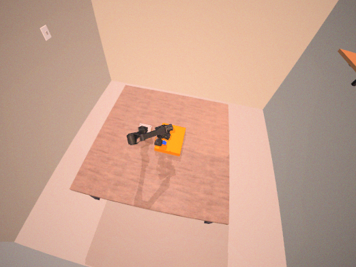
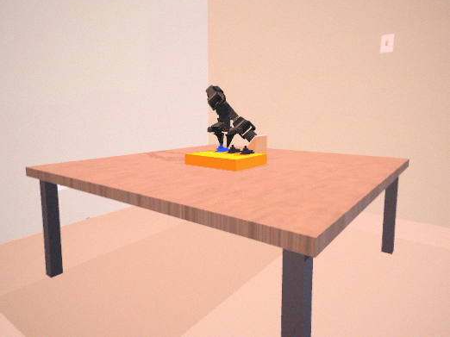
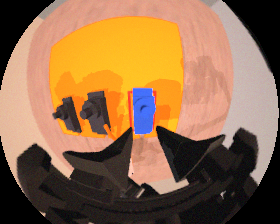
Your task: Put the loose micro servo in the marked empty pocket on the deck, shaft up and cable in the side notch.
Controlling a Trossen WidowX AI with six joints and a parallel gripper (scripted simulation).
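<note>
The orange robot deck is 13 cm ahead of my gripper tip, 8 cm to the left of it and 4 cm below it.
</note>
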